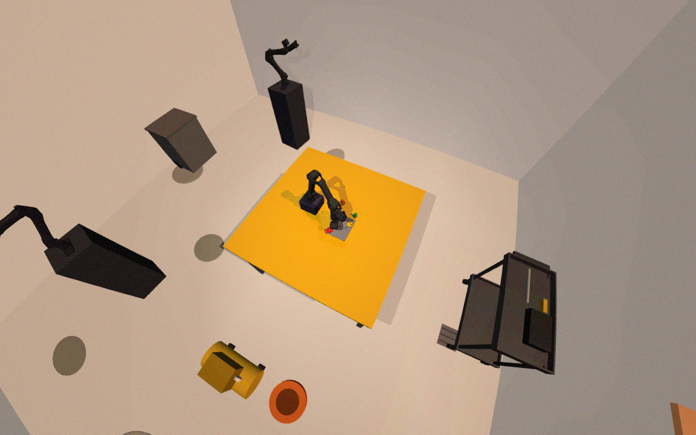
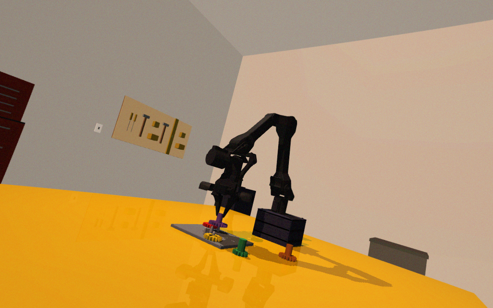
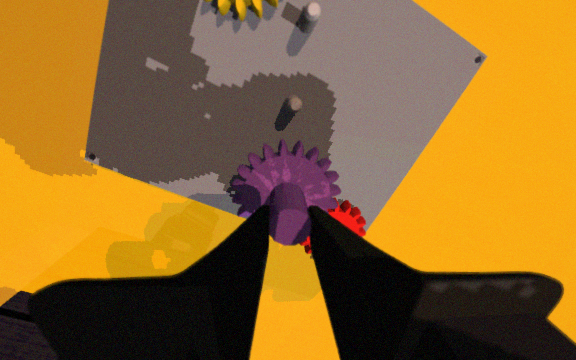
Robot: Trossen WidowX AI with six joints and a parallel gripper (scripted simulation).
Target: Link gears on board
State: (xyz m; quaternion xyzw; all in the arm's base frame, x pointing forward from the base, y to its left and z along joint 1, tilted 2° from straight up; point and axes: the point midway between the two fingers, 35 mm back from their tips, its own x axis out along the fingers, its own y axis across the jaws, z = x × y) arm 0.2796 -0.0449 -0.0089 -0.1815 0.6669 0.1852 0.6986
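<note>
The purple gear lies 1 cm below my gripper tip. From my gripper tip the other things lie so: green gear 18 cm to the left, 8 cm ahead, 4 cm below; then orange gear 23 cm to the left, 9 cm behind, 4 cm below; then red gear 5 cm to the right, 4 cm below, 2 cm behind.
</note>
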